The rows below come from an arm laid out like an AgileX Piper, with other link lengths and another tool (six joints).
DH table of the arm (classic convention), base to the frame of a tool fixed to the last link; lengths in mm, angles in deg. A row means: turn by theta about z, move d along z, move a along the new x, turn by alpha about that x. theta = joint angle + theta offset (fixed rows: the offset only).
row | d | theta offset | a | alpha
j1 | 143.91 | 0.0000 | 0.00 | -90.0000
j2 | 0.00 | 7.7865 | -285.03 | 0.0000
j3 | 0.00 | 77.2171 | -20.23 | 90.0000
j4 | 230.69 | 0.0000 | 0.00 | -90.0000
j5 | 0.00 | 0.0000 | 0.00 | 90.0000
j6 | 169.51 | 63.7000 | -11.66 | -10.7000
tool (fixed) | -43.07 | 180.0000 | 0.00 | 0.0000
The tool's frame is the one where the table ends.
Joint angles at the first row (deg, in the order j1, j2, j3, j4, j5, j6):
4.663 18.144 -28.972 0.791 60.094 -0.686
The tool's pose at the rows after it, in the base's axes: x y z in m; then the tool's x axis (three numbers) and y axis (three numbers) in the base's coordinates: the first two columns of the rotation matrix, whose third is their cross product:
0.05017, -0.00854, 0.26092, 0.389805, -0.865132, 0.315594, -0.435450, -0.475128, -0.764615
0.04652, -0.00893, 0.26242, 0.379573, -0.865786, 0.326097, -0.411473, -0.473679, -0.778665
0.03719, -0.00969, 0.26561, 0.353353, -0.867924, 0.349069, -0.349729, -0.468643, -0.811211
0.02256, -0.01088, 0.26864, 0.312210, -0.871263, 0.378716, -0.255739, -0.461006, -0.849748
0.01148, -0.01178, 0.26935, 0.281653, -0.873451, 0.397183, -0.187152, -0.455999, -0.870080
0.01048, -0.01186, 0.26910, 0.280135, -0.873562, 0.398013, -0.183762, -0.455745, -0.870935
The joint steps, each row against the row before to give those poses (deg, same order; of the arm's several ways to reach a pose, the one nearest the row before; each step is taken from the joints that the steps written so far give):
0.001 -0.308 0.001 -0.056 0.000 0.002
-0.001 -1.786 -0.001 -0.046 -0.004 -0.002
-0.001 -4.463 0.000 0.000 0.000 -0.001
0.000 -6.698 -0.001 0.001 0.201 0.000
0.000 -4.916 0.001 0.000 0.347 -0.035
0.000 -0.384 0.000 -0.001 0.161 0.001

